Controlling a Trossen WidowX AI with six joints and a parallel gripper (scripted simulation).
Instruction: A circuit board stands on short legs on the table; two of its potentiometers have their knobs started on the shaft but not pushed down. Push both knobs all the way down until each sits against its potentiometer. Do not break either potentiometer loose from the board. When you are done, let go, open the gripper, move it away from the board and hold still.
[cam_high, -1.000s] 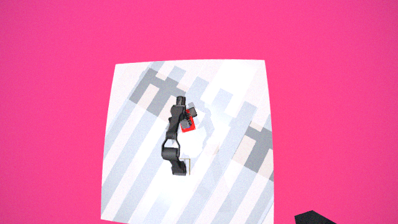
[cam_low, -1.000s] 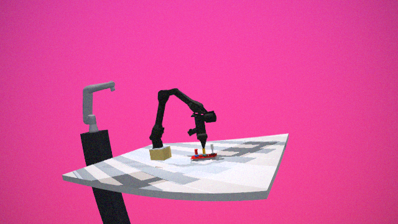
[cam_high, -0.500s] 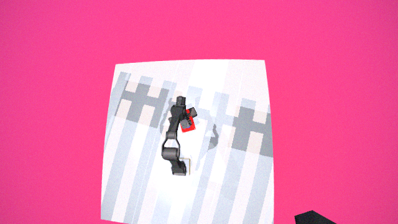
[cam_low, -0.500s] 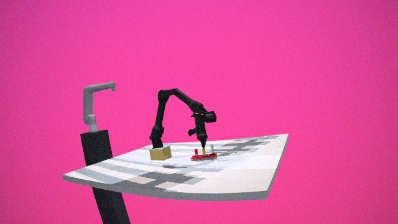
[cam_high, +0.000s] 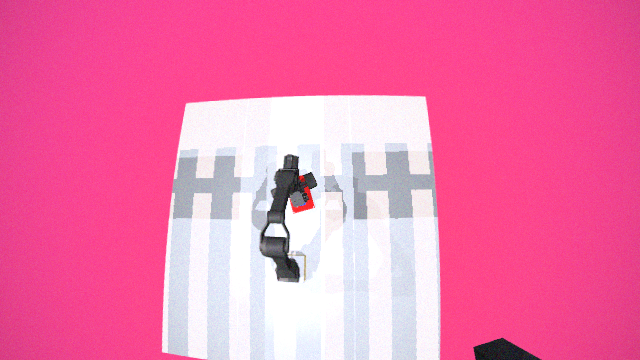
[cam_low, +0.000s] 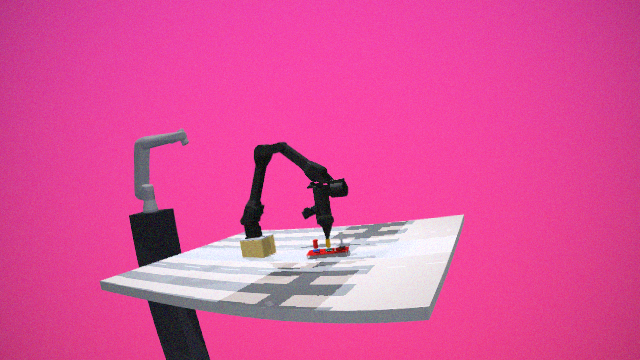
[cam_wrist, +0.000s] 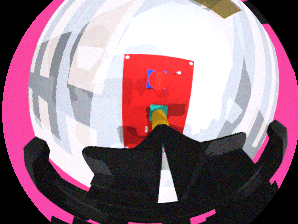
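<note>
The yellow knob lies 2 cm below my gripper tip.
</note>
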